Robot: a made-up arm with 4 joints.
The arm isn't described. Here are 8 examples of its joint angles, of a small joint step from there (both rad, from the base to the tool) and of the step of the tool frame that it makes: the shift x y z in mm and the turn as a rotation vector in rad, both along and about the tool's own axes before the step.
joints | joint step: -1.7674 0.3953 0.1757 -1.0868 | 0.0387 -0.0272 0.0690 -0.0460
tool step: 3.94 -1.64 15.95 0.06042 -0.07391 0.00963
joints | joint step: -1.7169 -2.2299 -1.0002 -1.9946 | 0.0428 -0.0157 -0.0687 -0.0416
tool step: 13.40 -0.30 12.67 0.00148 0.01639 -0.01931
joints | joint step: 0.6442 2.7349 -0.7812 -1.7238 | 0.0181 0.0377 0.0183 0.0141
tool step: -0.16 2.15 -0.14 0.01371 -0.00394 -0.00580
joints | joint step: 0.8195 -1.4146 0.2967 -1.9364 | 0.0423 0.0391 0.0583 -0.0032
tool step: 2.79 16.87 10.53 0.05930 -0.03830 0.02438
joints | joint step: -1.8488 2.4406 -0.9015 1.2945 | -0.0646 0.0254 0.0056 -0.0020
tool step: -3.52 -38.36 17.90 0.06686 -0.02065 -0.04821
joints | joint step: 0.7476 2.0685 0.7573 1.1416 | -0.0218 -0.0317 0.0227 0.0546
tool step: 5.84 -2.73 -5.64 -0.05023 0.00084 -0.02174
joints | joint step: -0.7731 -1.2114 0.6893 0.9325 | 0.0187 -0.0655 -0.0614 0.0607
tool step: 4.50 9.41 13.54 -0.04048 -0.08375 -0.04059
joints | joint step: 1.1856 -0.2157 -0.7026 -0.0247 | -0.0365 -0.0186 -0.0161 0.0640
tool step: -1.19 4.26 -6.97 -0.05016 -0.00745 0.01542
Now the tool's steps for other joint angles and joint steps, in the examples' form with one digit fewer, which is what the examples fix.
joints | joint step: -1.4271 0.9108 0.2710 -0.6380 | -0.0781 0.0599 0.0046 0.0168
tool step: 2.9 -4.5 1.4 0.0161 0.1086 -0.0480
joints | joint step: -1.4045 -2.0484 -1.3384 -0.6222 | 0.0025 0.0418 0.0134 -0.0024
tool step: -7.4 9.3 8.4 0.0340 0.0002 0.0168
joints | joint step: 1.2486 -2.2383 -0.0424 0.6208 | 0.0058 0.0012 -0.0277 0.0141
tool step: -0.5 5.2 3.3 -0.0066 -0.0199 0.0190
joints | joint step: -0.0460 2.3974 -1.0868 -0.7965 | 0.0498 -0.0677 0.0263 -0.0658
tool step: 36.1 -37.2 -11.7 -0.0005 -0.0142 -0.1057
